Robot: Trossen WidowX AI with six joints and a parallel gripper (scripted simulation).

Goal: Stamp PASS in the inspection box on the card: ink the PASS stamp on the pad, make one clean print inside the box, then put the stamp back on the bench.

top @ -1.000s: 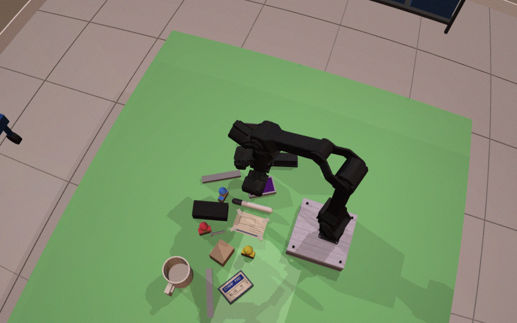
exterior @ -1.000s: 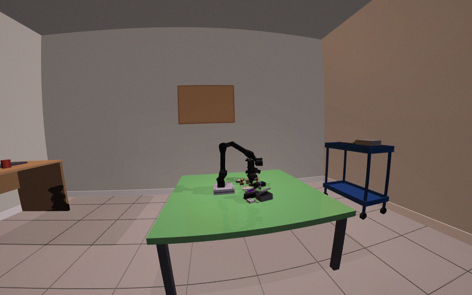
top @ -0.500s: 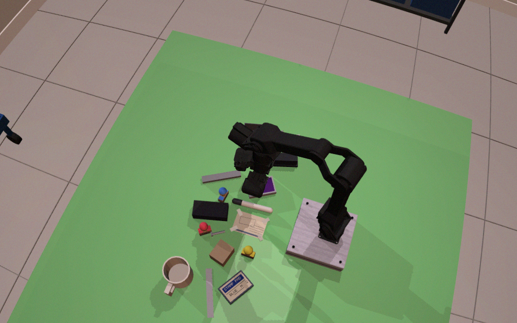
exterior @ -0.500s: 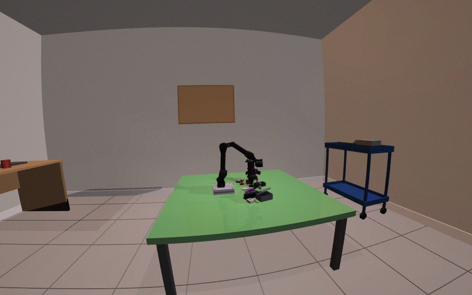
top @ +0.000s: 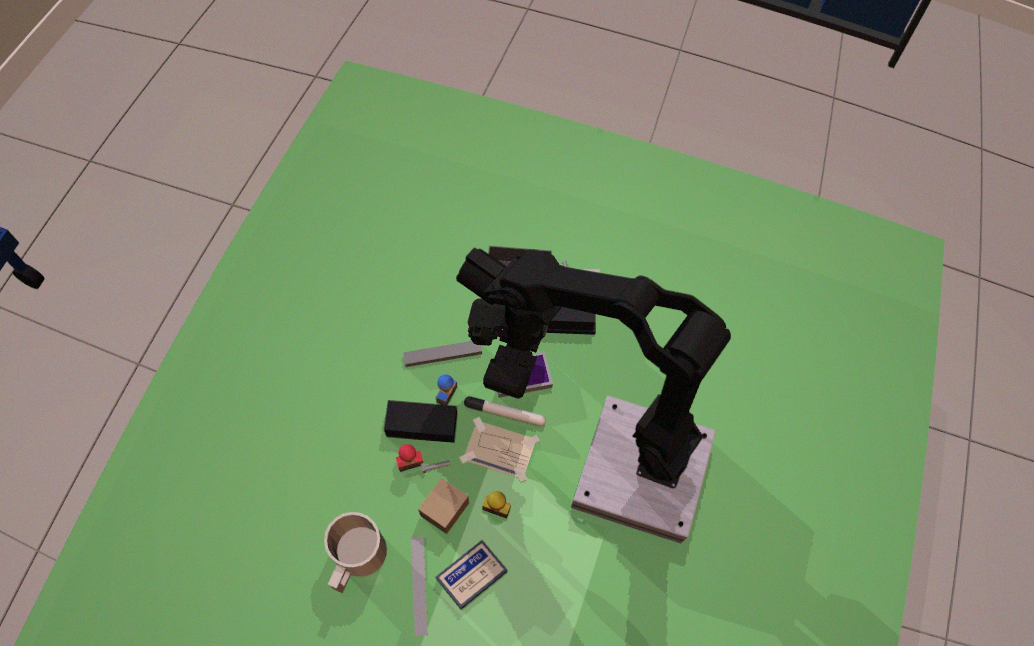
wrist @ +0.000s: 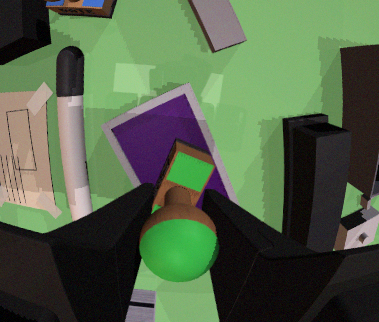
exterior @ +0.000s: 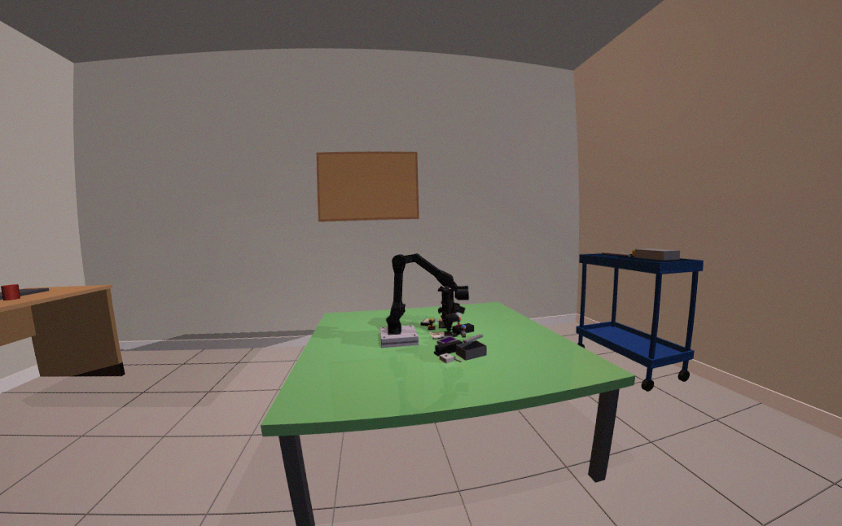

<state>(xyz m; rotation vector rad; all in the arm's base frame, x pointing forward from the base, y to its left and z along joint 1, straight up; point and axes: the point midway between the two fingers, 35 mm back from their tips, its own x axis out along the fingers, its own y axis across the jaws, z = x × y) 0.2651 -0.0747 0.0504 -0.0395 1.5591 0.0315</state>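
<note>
My gripper tip is now 1 cm past the purple ink pad and 6 cm above it. The rest, counted from my gripper tip: long black block 2 cm behind, 11 cm to the right, 5 cm below; green-knobbed PASS stamp right at my gripper tip; marker 1 cm ahead, 7 cm to the left, 5 cm below.
</note>
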